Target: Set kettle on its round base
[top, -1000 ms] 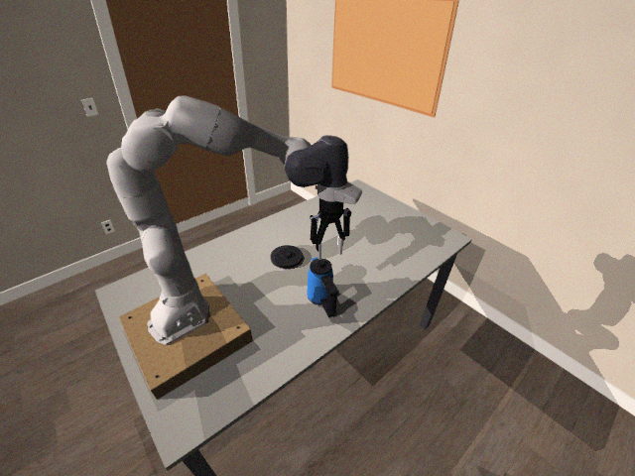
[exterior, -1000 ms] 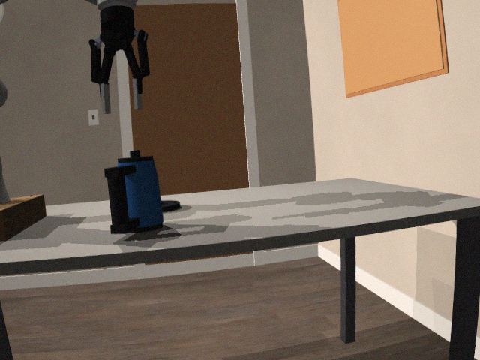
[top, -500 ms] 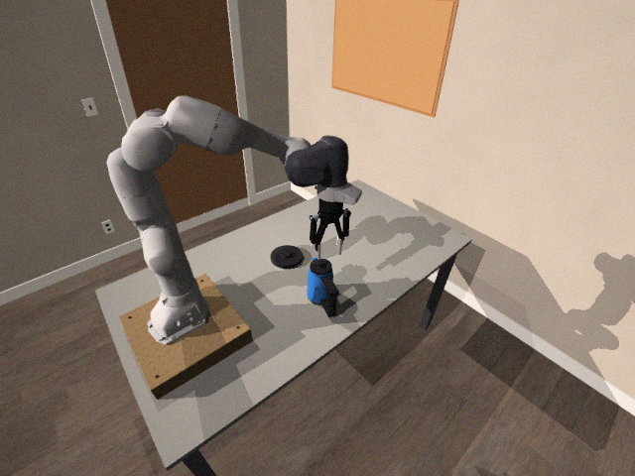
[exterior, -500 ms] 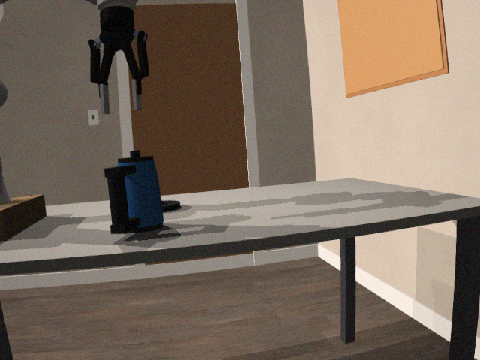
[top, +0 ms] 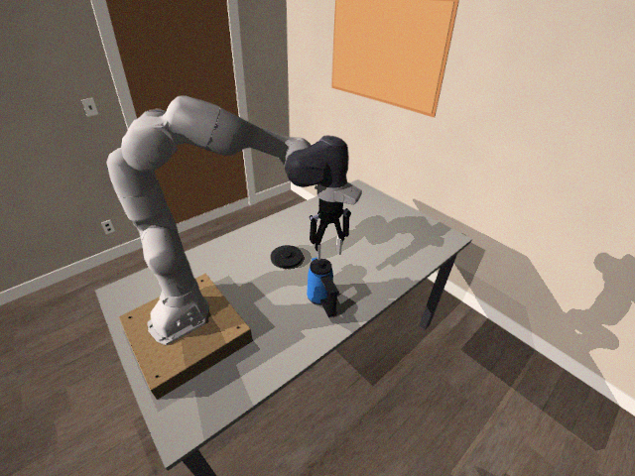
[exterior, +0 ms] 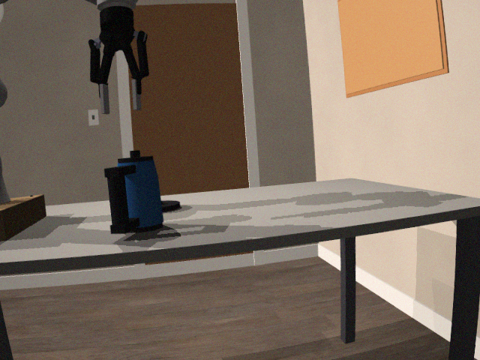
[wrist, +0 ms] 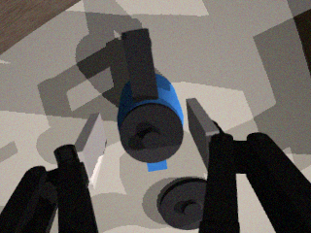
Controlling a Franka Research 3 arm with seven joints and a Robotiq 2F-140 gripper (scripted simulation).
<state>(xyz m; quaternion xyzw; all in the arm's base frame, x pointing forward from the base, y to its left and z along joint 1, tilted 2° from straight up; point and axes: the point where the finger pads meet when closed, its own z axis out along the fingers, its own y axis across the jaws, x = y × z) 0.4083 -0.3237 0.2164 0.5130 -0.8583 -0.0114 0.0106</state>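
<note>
Now: the blue kettle 21 cm below my hand, 2 cm to the left of it and 1 cm ahead of it. Round my hand: round black base: 32 cm to the left, 29 cm below, 10 cm ahead.
</note>
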